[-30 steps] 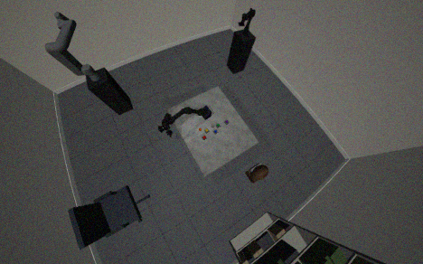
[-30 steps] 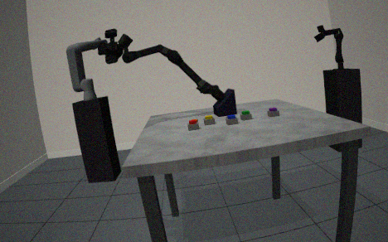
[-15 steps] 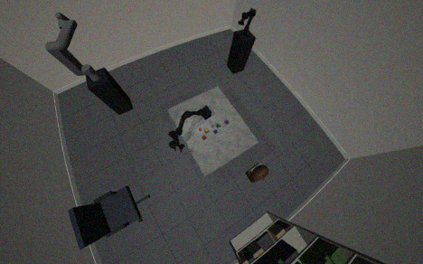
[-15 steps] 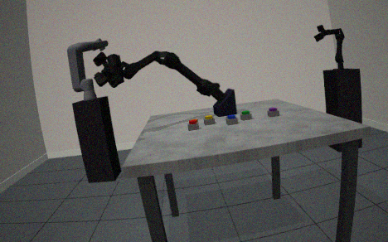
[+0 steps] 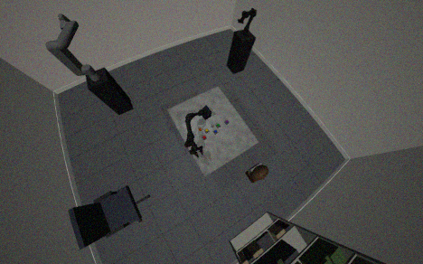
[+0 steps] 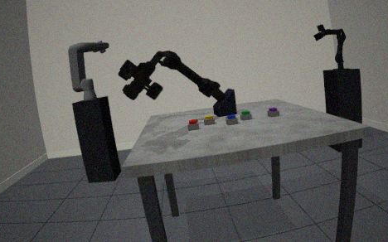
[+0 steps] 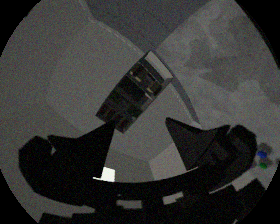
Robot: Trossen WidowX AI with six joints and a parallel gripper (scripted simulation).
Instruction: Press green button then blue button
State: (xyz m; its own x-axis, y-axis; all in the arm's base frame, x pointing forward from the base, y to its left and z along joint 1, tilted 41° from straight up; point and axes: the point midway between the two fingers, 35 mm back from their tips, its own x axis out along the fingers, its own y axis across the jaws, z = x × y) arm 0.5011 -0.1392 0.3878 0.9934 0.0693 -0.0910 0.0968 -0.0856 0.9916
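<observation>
Right now my gripper tip is 43 cm to the right of the green button, 31 cm past it and 21 cm above it. From my gripper tip the other things lie so: yellow button: 31 cm behind, 25 cm to the left, 21 cm below; small orange block: 37 cm behind, 23 cm below, 18 cm to the left; red button: 24 cm behind, 21 cm below, 17 cm to the left.
</observation>
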